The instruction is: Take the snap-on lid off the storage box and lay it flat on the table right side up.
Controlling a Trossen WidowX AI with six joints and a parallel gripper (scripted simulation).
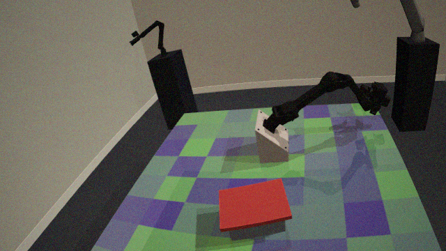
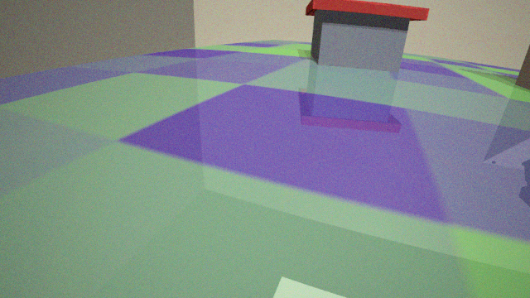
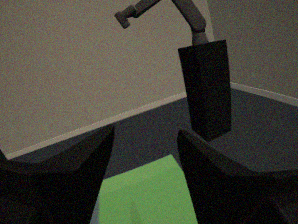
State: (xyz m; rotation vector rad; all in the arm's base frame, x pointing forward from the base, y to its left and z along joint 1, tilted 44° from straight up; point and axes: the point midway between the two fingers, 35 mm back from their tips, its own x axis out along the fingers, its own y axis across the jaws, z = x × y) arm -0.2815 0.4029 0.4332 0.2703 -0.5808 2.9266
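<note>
My gripper tip is now 76 cm short of the red lid, 60 cm to the left of it and 5 cm above it. Round my gripper tip: grey storage box (76 cm ahead, 60 cm to the right, 10 cm below).
</note>
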